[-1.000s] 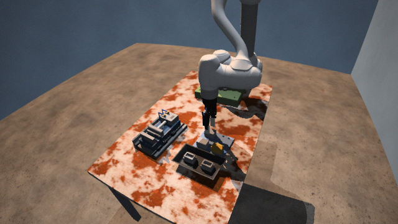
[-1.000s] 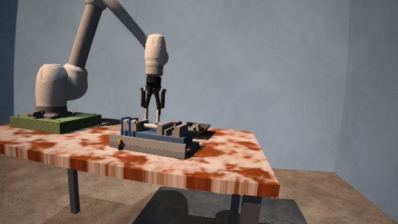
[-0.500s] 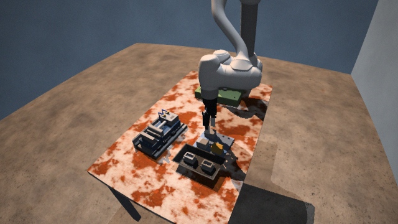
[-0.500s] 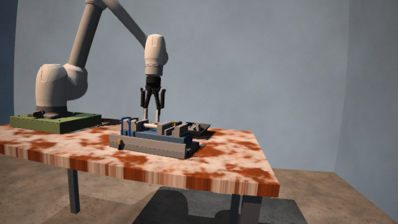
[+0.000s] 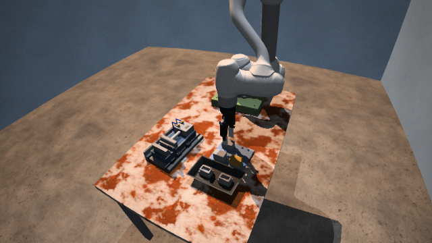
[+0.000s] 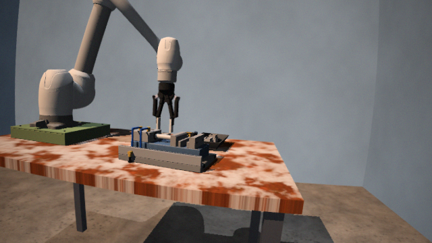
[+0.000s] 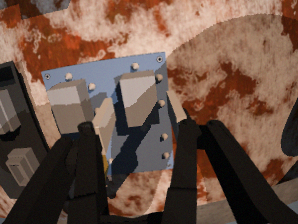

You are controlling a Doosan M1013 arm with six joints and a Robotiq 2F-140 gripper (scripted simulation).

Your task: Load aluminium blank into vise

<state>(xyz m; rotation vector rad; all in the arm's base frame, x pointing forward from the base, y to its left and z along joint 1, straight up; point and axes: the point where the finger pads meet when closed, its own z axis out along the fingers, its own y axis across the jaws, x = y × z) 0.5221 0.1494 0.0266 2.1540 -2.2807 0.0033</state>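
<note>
My gripper is now 8 cm above the infeed plate, 5 cm short of it and 4 cm to the right of it. The rest, counted from my hand: brass blank (10 cm ahead, 9 cm to the left, 6 cm below); then aluminium blank (9 cm ahead, 6 cm below); then piston rod (26 cm to the right, 11 cm ahead).
</note>
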